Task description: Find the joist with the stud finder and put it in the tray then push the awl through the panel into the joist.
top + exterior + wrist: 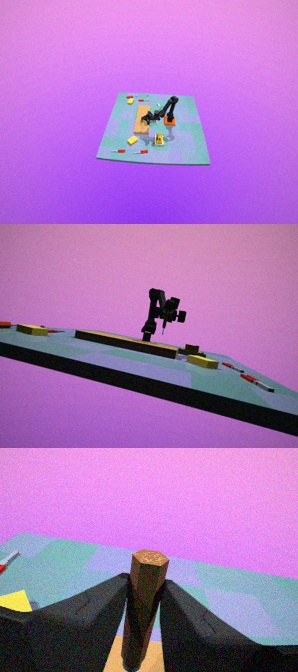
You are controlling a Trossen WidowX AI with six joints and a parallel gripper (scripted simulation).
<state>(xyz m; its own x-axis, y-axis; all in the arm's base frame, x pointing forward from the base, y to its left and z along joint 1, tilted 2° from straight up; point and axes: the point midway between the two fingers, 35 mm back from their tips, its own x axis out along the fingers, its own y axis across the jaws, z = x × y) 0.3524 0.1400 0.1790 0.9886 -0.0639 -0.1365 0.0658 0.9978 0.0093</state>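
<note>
Right now my gripper tip is 60 mm above the awl. Round my gripper tip: yellow stud finder: 220 mm behind, 190 mm to the left, 150 mm below; then white tray: 220 mm behind, 180 mm to the left, 190 mm below.
</note>
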